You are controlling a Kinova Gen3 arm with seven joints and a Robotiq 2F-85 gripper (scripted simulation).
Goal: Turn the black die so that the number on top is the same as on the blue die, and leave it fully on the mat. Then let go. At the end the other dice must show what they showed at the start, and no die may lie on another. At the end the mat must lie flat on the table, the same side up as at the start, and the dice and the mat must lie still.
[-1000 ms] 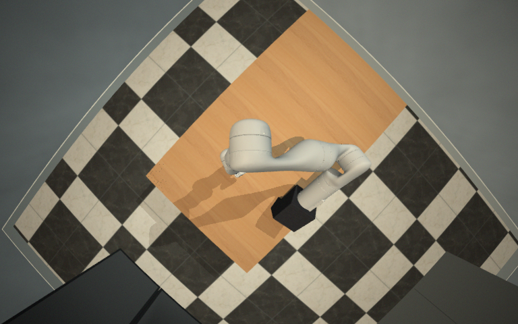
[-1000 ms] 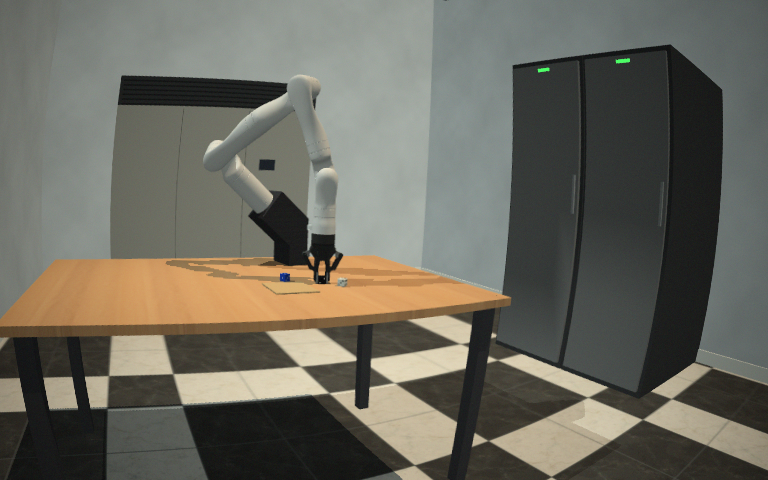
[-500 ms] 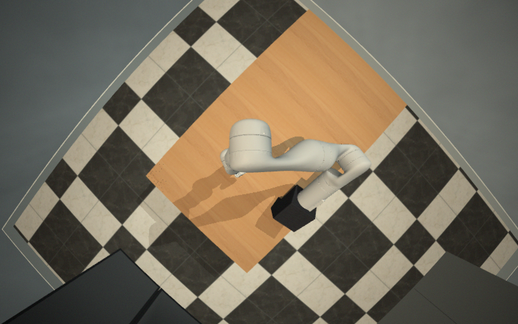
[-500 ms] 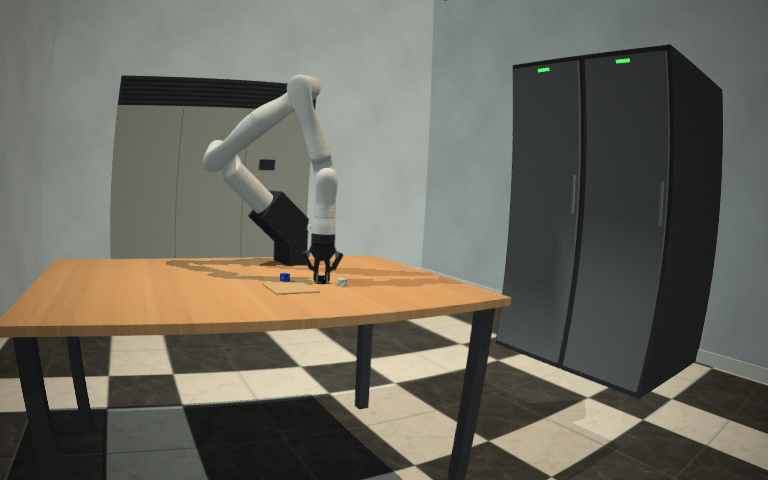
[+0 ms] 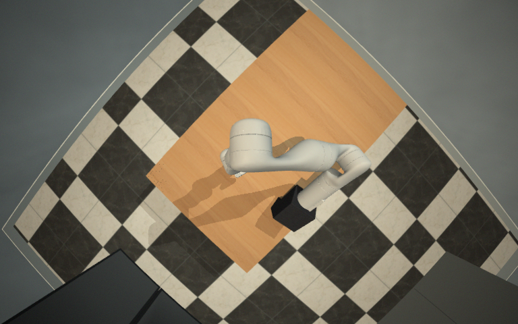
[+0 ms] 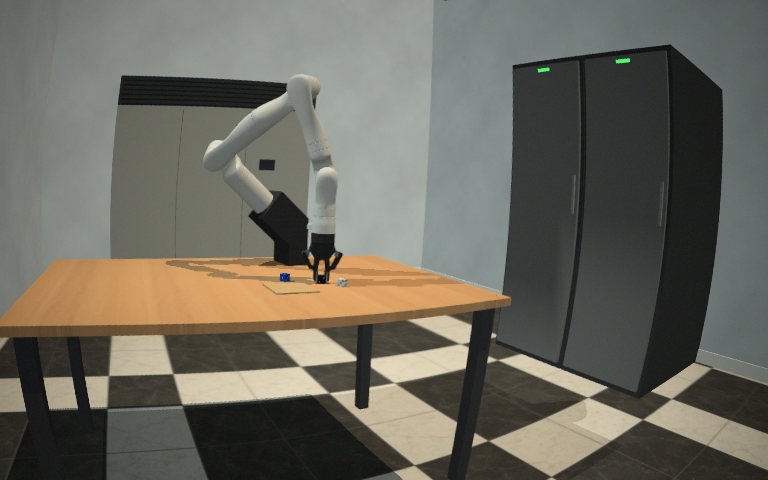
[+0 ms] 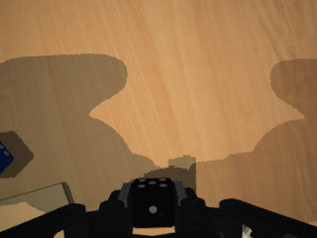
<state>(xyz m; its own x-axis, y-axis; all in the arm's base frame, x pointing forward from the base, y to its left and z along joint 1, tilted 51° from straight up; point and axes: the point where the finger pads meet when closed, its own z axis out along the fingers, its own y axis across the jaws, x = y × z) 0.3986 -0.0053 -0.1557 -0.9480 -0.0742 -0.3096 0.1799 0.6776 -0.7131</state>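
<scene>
The tan mat lies 60 mm ahead of my hand, 120 mm to the right of it and 20 mm below it. The rest, counted from my hand: blue die 50 mm behind, 110 mm to the right, 10 mm below; then white die 40 mm ahead, 60 mm to the left, 10 mm below; then black die 10 mm below.
</scene>
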